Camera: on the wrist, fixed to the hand. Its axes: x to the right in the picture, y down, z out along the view.
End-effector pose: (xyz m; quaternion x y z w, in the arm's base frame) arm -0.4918 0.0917 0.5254 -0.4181 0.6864 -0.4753 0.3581
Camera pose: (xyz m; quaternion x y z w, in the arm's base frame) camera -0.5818 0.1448 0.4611 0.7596 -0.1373 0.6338 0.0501
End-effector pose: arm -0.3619 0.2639 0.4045 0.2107 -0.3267 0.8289 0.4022
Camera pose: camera -0.4394 0.2741 0.3099 0.4212 -0.0178 0.3111 0.8517
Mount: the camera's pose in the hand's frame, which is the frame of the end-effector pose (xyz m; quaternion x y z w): -0.0070 0.0928 -0.0800 0.0768 -0.0125 -0.7147 0.6950
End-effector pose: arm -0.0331 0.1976 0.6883 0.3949 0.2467 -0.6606 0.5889
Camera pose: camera 0.0756 0.2478 0.6616 -0.1351 -0.3956 0.9039 0.0901
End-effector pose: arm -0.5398 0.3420 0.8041 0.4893 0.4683 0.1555 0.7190
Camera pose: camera -0.5877 0.4257 0.8800 0.0625 0.6782 -0.4479 0.5792
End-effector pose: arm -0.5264 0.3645 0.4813 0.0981 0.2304 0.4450 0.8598
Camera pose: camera -0.6354 0.4102 0.4482 -0.0249 0.2537 -0.3242 0.9110
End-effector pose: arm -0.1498 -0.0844 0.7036 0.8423 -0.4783 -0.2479 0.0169
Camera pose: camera -0.1920 -0.1457 0.8012 -0.9255 -0.2503 0.1582 0.2361
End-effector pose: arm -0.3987 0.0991 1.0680 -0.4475 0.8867 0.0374 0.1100
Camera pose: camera -0.4820 0.1468 1.1445 -0.9359 0.2979 -0.1151 0.1486
